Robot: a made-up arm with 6 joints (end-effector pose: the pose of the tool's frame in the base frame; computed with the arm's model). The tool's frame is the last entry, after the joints. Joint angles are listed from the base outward.
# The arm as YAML. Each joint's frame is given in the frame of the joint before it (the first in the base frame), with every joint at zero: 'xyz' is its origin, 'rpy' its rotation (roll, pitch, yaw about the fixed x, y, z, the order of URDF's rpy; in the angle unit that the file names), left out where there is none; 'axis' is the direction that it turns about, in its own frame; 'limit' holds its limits. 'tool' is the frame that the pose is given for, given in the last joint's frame.
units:
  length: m
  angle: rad
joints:
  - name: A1
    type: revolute
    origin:
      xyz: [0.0, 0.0, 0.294]
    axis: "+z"
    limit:
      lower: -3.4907
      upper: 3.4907
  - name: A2
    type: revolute
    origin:
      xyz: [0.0, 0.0, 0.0]
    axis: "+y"
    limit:
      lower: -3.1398
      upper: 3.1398
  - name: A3
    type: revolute
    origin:
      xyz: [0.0, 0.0, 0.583]
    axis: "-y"
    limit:
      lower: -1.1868
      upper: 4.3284
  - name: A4
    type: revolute
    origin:
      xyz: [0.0, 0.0, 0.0]
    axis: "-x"
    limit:
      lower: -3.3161
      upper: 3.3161
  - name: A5
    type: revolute
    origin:
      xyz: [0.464, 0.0, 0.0]
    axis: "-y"
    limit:
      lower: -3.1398
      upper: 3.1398
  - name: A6
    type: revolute
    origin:
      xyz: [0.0, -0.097, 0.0]
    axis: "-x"
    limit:
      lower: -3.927
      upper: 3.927
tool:
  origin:
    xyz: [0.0, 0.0, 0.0]
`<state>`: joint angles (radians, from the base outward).
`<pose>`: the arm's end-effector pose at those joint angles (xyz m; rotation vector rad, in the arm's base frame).
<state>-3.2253 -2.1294 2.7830 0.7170 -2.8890 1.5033</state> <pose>0.3446 0.0445 -0.4571 1.8771 -0.4688 1.3253</pose>
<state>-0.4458 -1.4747 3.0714 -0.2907 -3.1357 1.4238</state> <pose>-0.6577 0.2113 -0.1031 -1.6765 -0.7332 -1.5021</pose>
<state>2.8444 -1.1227 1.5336 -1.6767 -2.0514 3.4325</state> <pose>0.8488 -0.2707 0.8483 1.1442 -1.7588 -1.8234</pose>
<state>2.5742 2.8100 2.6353 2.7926 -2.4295 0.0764</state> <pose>-0.5992 0.2738 -0.3052 -0.6556 -0.7372 -0.4589</pose>
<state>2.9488 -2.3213 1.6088 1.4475 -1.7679 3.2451</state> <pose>0.6748 -0.1196 -0.5006 -0.5798 -0.8028 1.2209</pose>
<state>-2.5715 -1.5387 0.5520 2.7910 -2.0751 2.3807</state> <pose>0.7581 0.3778 0.6988 -2.1941 -0.5917 1.6603</pose>
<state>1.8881 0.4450 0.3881 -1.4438 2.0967 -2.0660</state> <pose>-0.2095 0.6772 0.6978 -2.6286 0.2238 -0.2524</pose>
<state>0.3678 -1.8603 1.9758 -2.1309 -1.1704 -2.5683</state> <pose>-0.9217 -0.2999 -0.1063 -0.3612 0.8038 1.6743</pose>
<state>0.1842 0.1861 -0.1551 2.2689 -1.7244 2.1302</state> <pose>0.5489 0.1657 0.7817 1.4178 -1.5191 0.0221</pose>
